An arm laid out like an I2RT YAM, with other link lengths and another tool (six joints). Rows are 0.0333 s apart.
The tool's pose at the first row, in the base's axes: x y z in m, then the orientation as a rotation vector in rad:
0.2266 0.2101 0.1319 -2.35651 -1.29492 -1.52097
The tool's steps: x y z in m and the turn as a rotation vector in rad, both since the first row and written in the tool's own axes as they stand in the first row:
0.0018 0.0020 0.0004 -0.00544 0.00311 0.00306
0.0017 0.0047 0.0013 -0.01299 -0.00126 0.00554
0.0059 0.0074 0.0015 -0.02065 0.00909 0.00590
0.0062 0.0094 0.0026 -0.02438 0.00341 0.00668
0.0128 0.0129 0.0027 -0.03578 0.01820 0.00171
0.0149 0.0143 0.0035 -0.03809 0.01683 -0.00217
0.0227 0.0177 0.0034 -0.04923 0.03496 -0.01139
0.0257 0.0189 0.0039 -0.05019 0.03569 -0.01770
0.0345 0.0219 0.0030 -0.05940 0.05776 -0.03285
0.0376 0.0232 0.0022 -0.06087 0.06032 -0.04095
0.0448 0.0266 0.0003 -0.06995 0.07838 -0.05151
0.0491 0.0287 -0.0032 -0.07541 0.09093 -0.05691
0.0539 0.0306 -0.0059 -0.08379 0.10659 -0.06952
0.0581 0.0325 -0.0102 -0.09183 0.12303 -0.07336
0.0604 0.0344 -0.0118 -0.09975 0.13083 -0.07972
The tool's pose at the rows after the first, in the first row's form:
0.2285 0.2101 0.1338 -2.35731 -1.28758 -1.52866
0.2310 0.2087 0.1343 -2.36719 -1.28160 -1.53130
0.2336 0.2096 0.1384 -2.36073 -1.27539 -1.54906
0.2358 0.2090 0.1389 -2.36926 -1.27376 -1.54706
0.2392 0.2108 0.1452 -2.35856 -1.27215 -1.57442
0.2411 0.2116 0.1469 -2.36028 -1.27672 -1.57654
0.2446 0.2141 0.1543 -2.34425 -1.28025 -1.60805
0.2462 0.2154 0.1568 -2.34211 -1.28836 -1.61153
0.2490 0.2184 0.1652 -2.31834 -1.29994 -1.64640
0.2498 0.2191 0.1685 -2.31377 -1.30985 -1.65264
0.2519 0.2205 0.1763 -2.29526 -1.31586 -1.68209
0.2514 0.2202 0.1822 -2.28237 -1.31767 -1.70104
0.2515 0.2207 0.1880 2.26324 1.32620 1.72659
0.2503 0.2201 0.1941 2.24584 1.32248 1.74990
0.2508 0.2195 0.1974 2.23047 1.32043 1.76048

